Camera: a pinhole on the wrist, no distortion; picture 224 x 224 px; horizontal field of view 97.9 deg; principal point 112.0 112.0 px. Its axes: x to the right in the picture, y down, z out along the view. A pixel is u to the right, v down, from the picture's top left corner.
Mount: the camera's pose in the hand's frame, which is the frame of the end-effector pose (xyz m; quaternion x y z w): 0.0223 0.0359 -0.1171 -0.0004 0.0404 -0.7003 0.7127
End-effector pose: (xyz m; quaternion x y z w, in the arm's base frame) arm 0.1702 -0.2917 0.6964 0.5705 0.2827 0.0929 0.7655
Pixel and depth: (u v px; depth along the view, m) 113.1 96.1 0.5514
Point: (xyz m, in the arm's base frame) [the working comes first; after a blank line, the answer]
In the camera's frame: 0.0062 -0.0899 0.5514

0.3763 -0.6680 0.7880
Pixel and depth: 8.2 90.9 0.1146
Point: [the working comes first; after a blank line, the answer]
In the camera's frame: -0.1220 -0.0248 0.1146

0.2022 -0.2451 0.8363
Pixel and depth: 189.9 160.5 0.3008
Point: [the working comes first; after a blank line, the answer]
In the camera's frame: 0.2403 0.1496 0.3008

0.3761 -0.4061 0.4619
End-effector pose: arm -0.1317 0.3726 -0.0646 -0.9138 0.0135 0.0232 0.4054
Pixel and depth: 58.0 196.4 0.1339
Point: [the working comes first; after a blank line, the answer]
In the camera's frame: -0.0741 0.1159 0.1339

0.0077 0.3119 -0.1591
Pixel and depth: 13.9 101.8 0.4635
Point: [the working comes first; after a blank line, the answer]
In the camera's frame: -0.4662 -0.0485 0.4635

-0.1706 0.3318 -0.6662
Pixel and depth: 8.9 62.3 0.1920
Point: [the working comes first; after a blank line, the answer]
In the camera's frame: -0.2030 -0.0978 0.1920

-0.2117 0.2892 -0.2895
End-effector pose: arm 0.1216 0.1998 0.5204 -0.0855 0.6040 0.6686 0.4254
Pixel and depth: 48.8 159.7 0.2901
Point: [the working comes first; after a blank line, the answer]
In the camera's frame: -0.1880 0.1419 0.2901

-0.0606 0.4555 0.6077
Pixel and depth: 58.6 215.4 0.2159
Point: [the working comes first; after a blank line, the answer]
In the camera's frame: -0.1182 0.2289 0.2159

-0.1030 0.4156 0.4871
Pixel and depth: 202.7 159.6 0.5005
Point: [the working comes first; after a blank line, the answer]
In the camera's frame: 0.4654 0.2443 0.5005

0.3731 0.5998 0.0854
